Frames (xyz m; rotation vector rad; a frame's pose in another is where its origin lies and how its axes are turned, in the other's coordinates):
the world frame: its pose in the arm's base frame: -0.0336 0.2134 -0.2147 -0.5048 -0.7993 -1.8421
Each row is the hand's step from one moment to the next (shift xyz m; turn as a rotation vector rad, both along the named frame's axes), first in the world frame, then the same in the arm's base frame.
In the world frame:
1: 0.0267 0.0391 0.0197 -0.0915 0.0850 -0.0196
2: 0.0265 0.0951 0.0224 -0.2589 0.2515 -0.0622
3: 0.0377 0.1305 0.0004 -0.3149 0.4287 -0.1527
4: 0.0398 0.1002 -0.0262 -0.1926 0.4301 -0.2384
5: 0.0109 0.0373 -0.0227 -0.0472 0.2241 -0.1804
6: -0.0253 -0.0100 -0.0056 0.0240 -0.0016 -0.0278
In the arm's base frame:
1: 0.0252 -0.0130 0.0427 0.1144 0.0226 -0.0489
2: 0.0767 -0.0254 0.0609 0.3338 0.0561 -0.1399
3: 0.1053 -0.0577 0.0635 0.5204 -0.0191 -0.1873
4: 0.0771 -0.0704 0.0376 0.4754 -0.1598 -0.1655
5: 0.0305 -0.0330 0.0025 0.2279 -0.1579 -0.0900
6: 0.0008 0.0148 -0.0235 -0.0104 -0.0351 -0.0039

